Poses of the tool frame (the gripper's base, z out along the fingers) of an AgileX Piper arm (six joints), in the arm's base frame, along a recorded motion.
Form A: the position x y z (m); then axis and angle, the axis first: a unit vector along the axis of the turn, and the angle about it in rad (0 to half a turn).
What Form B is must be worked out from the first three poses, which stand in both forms.
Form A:
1: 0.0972 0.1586 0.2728 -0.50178 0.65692 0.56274 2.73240
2: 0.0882 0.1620 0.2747 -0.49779 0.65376 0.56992 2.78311
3: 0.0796 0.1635 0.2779 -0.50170 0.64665 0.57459 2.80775
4: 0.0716 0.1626 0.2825 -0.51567 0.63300 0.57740 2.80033
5: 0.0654 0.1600 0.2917 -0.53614 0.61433 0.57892 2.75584
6: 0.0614 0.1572 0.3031 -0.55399 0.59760 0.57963 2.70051
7: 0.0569 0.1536 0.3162 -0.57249 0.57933 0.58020 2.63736
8: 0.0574 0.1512 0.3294 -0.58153 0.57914 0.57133 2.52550
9: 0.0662 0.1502 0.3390 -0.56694 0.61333 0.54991 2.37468
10: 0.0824 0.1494 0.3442 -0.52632 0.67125 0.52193 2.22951
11: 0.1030 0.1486 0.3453 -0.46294 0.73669 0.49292 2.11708
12: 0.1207 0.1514 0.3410 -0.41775 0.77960 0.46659 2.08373
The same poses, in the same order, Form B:
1: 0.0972 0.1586 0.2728 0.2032 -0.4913 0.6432 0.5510
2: 0.0882 0.1620 0.2747 0.1783 -0.4898 0.6433 0.5608
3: 0.0796 0.1635 0.2779 0.1661 -0.4947 0.6377 0.5666
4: 0.0716 0.1626 0.2825 0.1698 -0.5082 0.6238 0.5690
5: 0.0654 0.1600 0.2917 0.1917 -0.5262 0.6029 0.5682
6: 0.0614 0.1572 0.3031 0.2188 -0.5406 0.5831 0.5656
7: 0.0569 0.1536 0.3162 0.2495 -0.5544 0.5610 0.5619
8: 0.0574 0.1512 0.3294 0.3032 -0.5542 0.5519 0.5444
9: 0.0662 0.1502 0.3390 0.3741 -0.5258 0.5688 0.5100
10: 0.0824 0.1494 0.3442 0.4404 -0.4725 0.6027 0.4686
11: 0.1030 0.1486 0.3453 0.4901 -0.4035 0.6421 0.4297
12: 0.1207 0.1514 0.3410 0.5046 -0.3607 0.6731 0.4028
